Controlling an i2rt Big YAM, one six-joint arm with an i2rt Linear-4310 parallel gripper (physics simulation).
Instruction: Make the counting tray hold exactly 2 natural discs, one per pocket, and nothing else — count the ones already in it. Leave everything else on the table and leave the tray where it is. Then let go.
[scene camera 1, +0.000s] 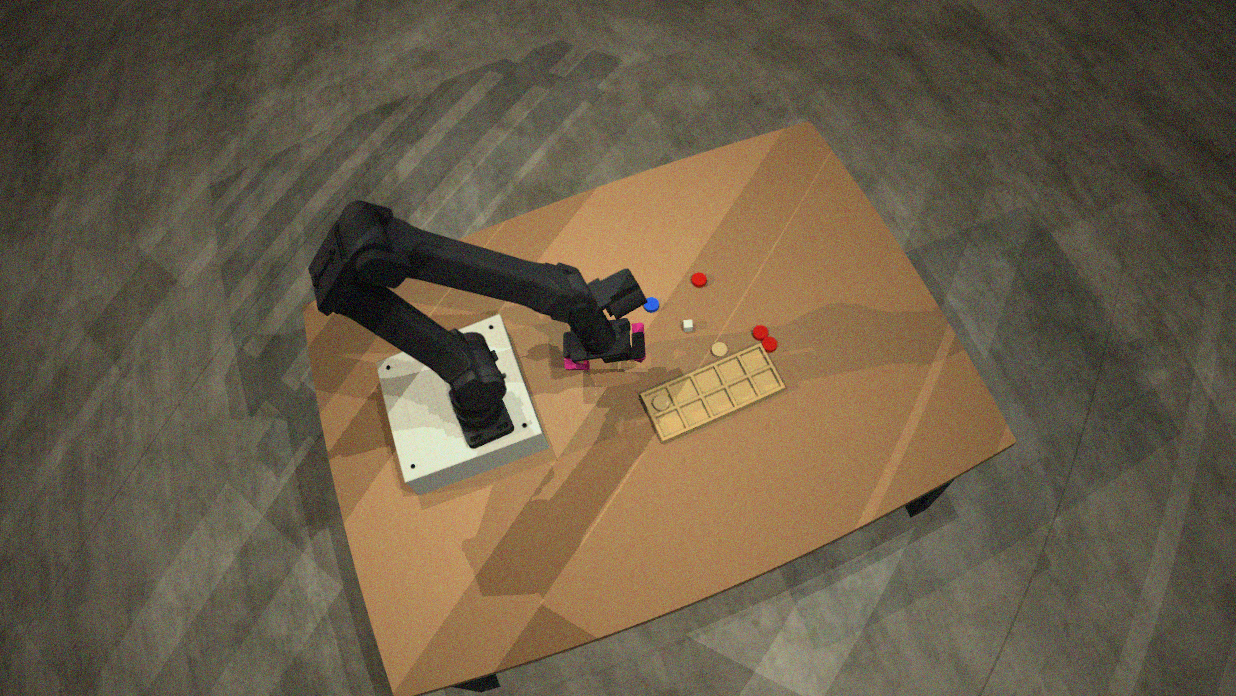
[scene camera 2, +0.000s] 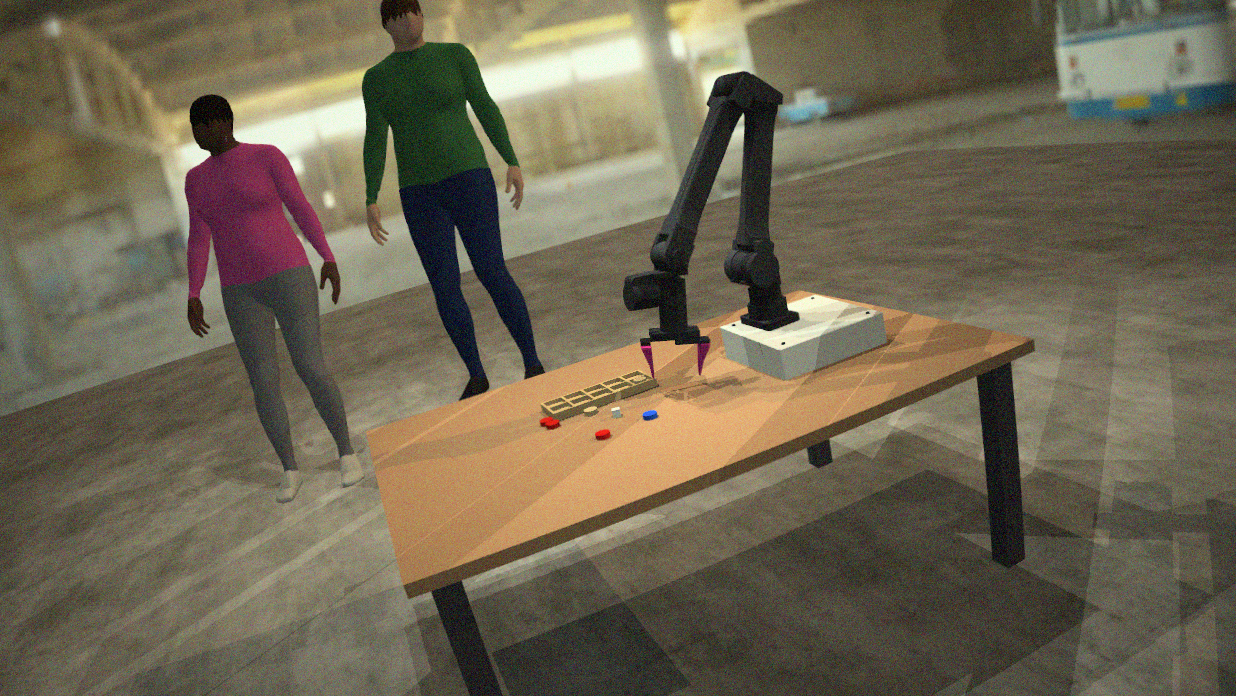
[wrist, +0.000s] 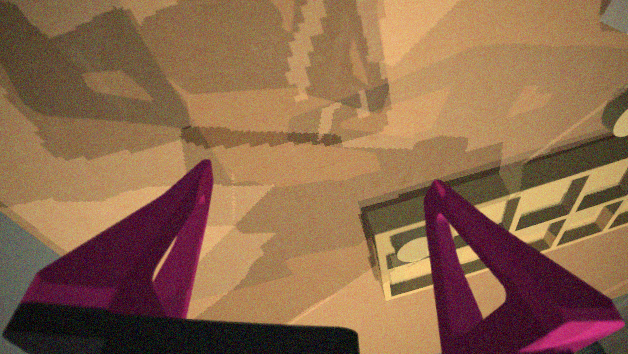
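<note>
The counting tray (scene camera 1: 724, 415) (scene camera 2: 605, 402) (wrist: 395, 217) is pale wood with two rows of pockets. One natural disc (scene camera 1: 661, 399) (scene camera 2: 638, 378) (wrist: 413, 250) lies in the end pocket nearest the robot base, in the row away from scene camera 1's lower edge. Another natural disc (scene camera 1: 718, 349) (scene camera 2: 590, 411) (wrist: 622, 124) lies on the table close outside the tray's long side; whether it touches the tray is unclear. My gripper (scene camera 1: 608, 356) (scene camera 2: 676, 374) (wrist: 324, 180) is open and empty, pointing down above the table beside the tray's base-side end.
Two red discs (scene camera 1: 760, 332) (scene camera 1: 769, 344) lie together by the tray's far corner. Another red disc (scene camera 1: 698, 280) (scene camera 2: 602, 434), a blue disc (scene camera 1: 652, 304) (scene camera 2: 650, 415) and a small white cube (scene camera 1: 687, 325) (scene camera 2: 615, 412) lie on the table's side beyond the loose natural disc.
</note>
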